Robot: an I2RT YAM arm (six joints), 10 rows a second.
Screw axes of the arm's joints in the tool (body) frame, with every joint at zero. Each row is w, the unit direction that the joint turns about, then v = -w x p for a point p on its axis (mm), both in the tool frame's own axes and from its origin. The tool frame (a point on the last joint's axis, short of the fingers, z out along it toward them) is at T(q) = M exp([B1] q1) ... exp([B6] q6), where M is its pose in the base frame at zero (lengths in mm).
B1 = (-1, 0, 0, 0, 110.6, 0)
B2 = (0, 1, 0, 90.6, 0, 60)
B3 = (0, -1, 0, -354.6, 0, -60)
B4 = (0, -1, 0, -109.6, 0, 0)
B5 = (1, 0, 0, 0, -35.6, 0)
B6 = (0, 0, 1, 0, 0, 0)
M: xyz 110.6 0 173.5 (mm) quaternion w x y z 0.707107 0 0.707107 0
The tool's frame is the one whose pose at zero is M.
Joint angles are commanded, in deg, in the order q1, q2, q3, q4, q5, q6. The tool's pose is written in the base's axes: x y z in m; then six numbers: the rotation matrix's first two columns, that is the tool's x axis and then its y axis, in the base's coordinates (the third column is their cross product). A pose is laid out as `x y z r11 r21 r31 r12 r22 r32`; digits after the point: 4 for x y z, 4 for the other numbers.
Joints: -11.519 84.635 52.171 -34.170 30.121 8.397
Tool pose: 0.2667 -0.0726 0.1993 -0.8362 0.2993 -0.4596 0.4952 0.7724 -0.3978
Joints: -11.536 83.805 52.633 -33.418 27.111 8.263
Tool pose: 0.2687 -0.0714 0.2050 -0.8227 0.2985 -0.4838 0.4930 0.7984 -0.3457
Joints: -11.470 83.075 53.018 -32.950 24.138 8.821
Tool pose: 0.2701 -0.0697 0.2099 -0.8072 0.3066 -0.5044 0.4930 0.8201 -0.2905
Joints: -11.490 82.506 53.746 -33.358 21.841 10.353
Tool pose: 0.2710 -0.0686 0.2153 -0.7882 0.3304 -0.5191 0.5053 0.8291 -0.2394
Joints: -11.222 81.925 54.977 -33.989 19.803 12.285
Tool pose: 0.2730 -0.0665 0.2234 -0.7644 0.3558 -0.5377 0.5191 0.8343 -0.1860
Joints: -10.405 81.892 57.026 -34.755 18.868 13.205
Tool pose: 0.2780 -0.0627 0.2334 -0.7503 0.3575 -0.5561 0.5168 0.8417 -0.1561
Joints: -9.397 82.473 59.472 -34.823 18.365 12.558
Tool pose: 0.2860 -0.0587 0.2435 -0.7454 0.3325 -0.5778 0.4944 0.8571 -0.1445
